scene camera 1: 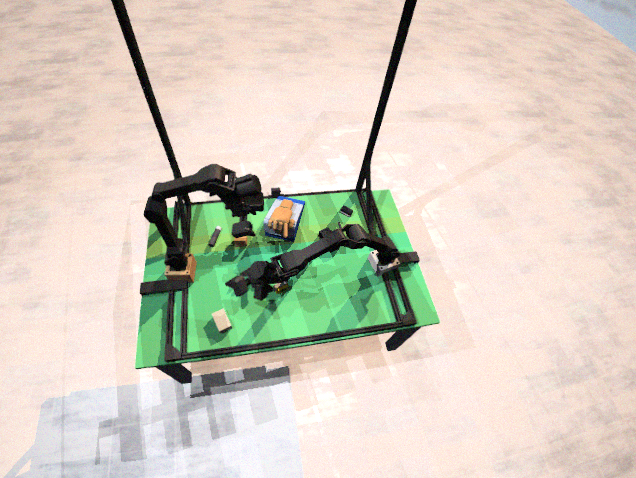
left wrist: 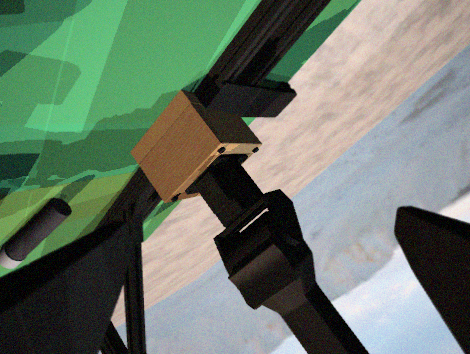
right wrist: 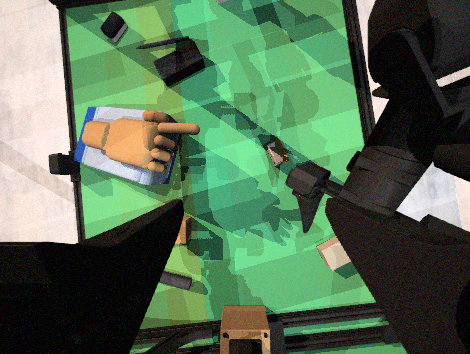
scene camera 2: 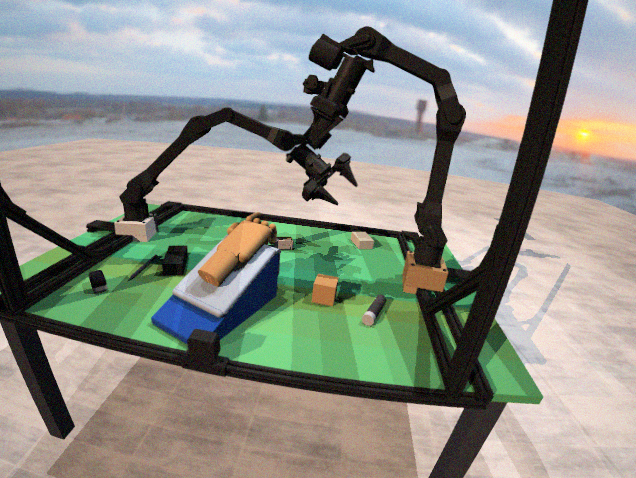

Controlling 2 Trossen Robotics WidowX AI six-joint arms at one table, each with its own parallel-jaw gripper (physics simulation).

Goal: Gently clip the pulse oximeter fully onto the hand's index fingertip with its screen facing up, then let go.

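Where they show: left gripper, fingertip midpoint: (left wrist: 263,227) (right wrist: 333,251) (scene camera 2: 347,195); right gripper, fingertip midpoint: (scene camera 1: 254,225) (right wrist: 254,205) (scene camera 2: 315,138); left arm's base, origin of the base link: (scene camera 1: 385,257) (scene camera 2: 136,217); right arm's base, origin of the base link: (scene camera 1: 178,263) (left wrist: 216,172) (scene camera 2: 427,261).
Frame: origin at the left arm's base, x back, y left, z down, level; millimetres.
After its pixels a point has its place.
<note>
The small pale and yellow pulse oximeter (scene camera 1: 282,288) {x -469, y -29, z 29 mm} (scene camera 2: 284,243) {x -474, y -59, z 37 mm} (right wrist: 275,153) {x -472, y -50, z 28 mm} lies on the green table; which way its screen faces is too small to tell. The orange-tan hand (scene camera 1: 283,211) {x -361, y -326, z -81 mm} (scene camera 2: 237,251) {x -367, y -360, z -71 mm} (right wrist: 131,141) {x -382, y -302, z -94 mm} rests on a white-topped blue wedge (scene camera 2: 251,303) {x -400, y -399, z 28 mm}. Its index finger (right wrist: 177,128) extends past the wedge and is bare. My left gripper (scene camera 2: 345,194) {x -649, y -57, z -126 mm} is open and empty, raised above the table; one finger shows near the oximeter in the right wrist view. My right gripper (right wrist: 254,205) {x -527, y -150, z -288 mm} is open and empty, high above the table.
An orange block (scene camera 1: 240,241) {x -571, y -300, z 16 mm} (scene camera 2: 324,289) {x -558, y -348, z 19 mm} and a dark cylinder with a light end (scene camera 1: 214,236) {x -673, y -376, z 34 mm} (scene camera 2: 375,309) {x -665, y -402, z 34 mm} lie beside the wedge. A beige block (scene camera 1: 221,320) {x -737, y 20, z 29 mm} (scene camera 2: 362,240) {x -726, y -23, z 29 mm}, a black box (scene camera 2: 174,260) {x -191, y -228, z 25 mm} (right wrist: 180,63) {x -192, y -190, z 25 mm}, a thin pen-like object (right wrist: 162,43) {x -106, y -219, z 52 mm} and a small black object (scene camera 2: 97,281) {x -46, y -343, z 29 mm} lie elsewhere on the table.
</note>
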